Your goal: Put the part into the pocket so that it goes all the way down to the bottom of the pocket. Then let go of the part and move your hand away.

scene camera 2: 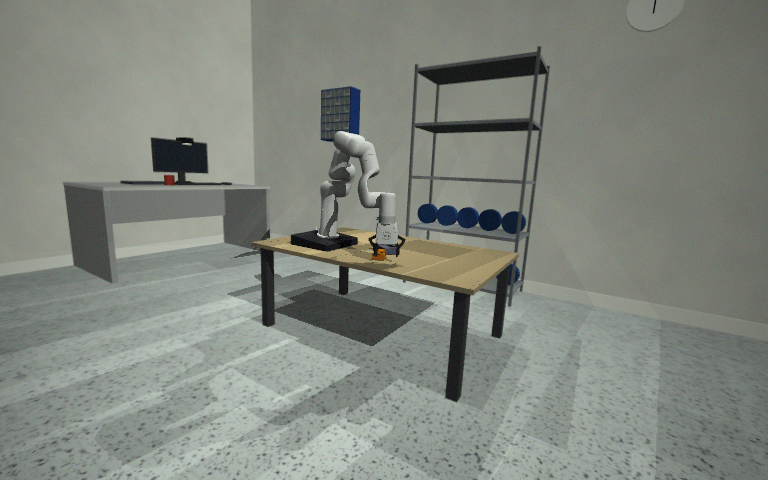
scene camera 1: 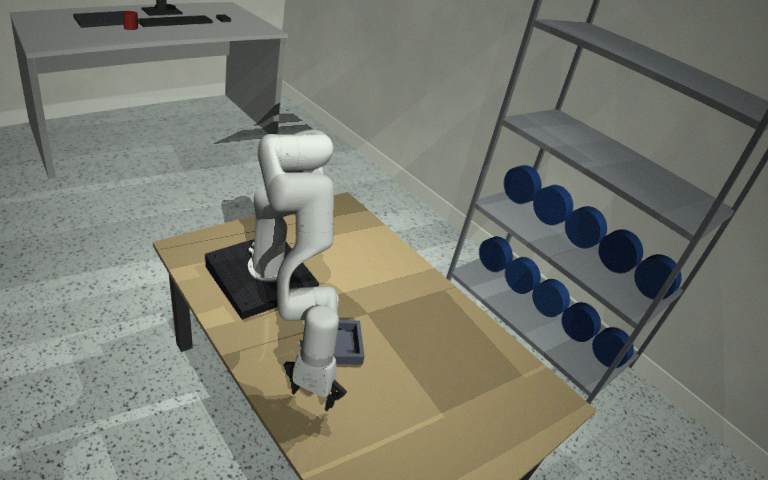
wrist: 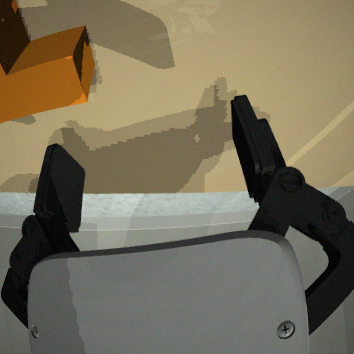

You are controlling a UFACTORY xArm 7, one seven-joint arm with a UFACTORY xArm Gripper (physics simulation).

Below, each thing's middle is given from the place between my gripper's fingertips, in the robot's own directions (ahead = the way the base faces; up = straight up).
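Scene:
With the orange part (wrist: 55,70) in sight, I find my hand 60 mm past it, 80 mm to the right of it and 10 mm above it. There is a pocket block (scene camera 1: 349,349) as well, and from my hand it is 90 mm behind, 220 mm to the left and 10 mm below.

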